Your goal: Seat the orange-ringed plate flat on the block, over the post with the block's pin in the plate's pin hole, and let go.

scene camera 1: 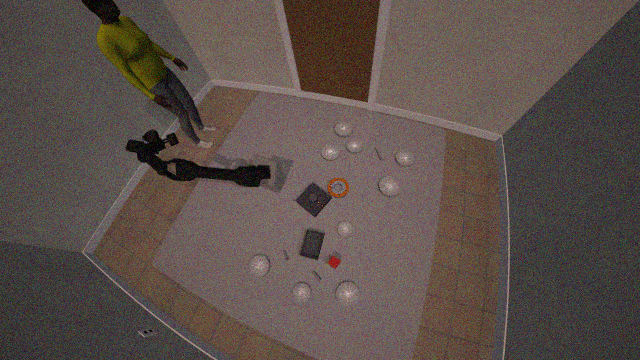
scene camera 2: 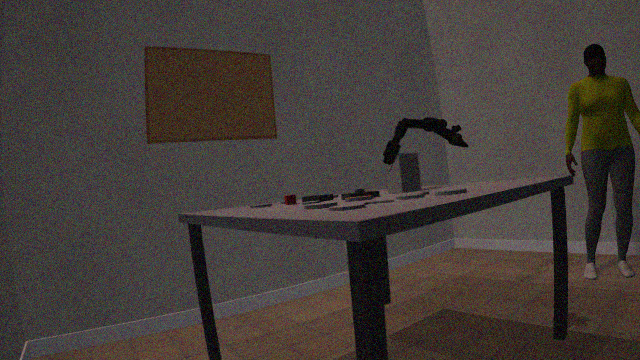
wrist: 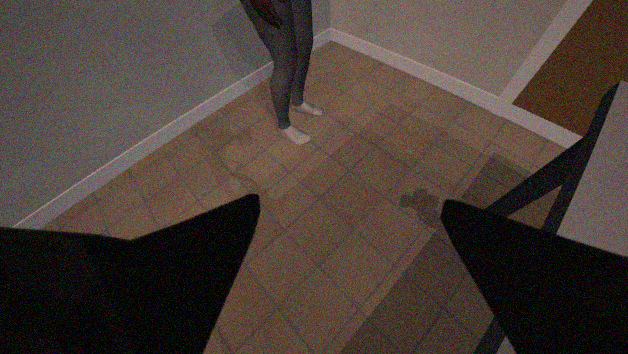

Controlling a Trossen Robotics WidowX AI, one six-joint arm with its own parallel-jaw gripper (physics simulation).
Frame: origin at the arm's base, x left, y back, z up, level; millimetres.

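Seen in the pictures: gripper, between the fingertips: [scene camera 1: 166, 141] [scene camera 2: 466, 146] [wrist: 350, 205]; arm's base, origin of its link: [scene camera 1: 264, 171] [scene camera 2: 400, 164].
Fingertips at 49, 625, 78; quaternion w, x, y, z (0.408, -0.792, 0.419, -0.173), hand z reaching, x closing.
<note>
Pixels of each thing's top centre, then the offset from my fingertips to it, as dx, dy, dz. "*": a spot on its surface instead.
- orange-ringed plate, centre of its top: [scene camera 2: 358, 196] [scene camera 1: 338, 187] -15, -975, -190
- block, centre of its top: [scene camera 2: 359, 189] [scene camera 1: 313, 197] -101, -869, -164
- round post, a spot on its surface: [scene camera 1: 313, 197] * -101, -871, -164
- dark tray, centre of its top: [scene camera 2: 317, 195] [scene camera 1: 312, 244] -314, -915, -177
- red cube, centre of its top: [scene camera 2: 289, 195] [scene camera 1: 334, 262] -369, -1026, -162
The orange-ringed plate [scene camera 1: 346, 188] [scene camera 2: 368, 198] lies on the table close beside the dark square block, at its upper right corner in scene camera 1; whether they touch is unclear. The block [scene camera 1: 308, 203] [scene camera 2: 350, 194] lies flat, with a round post [scene camera 1: 313, 197] at its middle and a small orange speck near the post, too small to tell if it is the pin. My gripper [scene camera 1: 153, 141] [scene camera 2: 465, 144] [wrist: 350, 205] is open and empty. It hangs high and far from plate and block, past the table's edge, over the floor. Neither plate nor block shows in the wrist view.
A dark tray [scene camera 1: 312, 244], a red cube [scene camera 1: 334, 262] [scene camera 2: 290, 199], several pale round discs and a few thin rods lie on the table [scene camera 1: 225, 240] [scene camera 2: 270, 224]. A grey upright box [scene camera 2: 410, 172] stands by the arm's base. A person [scene camera 1: 131, 47] [scene camera 2: 602, 115] [wrist: 286, 65] stands near the gripper's side.
</note>
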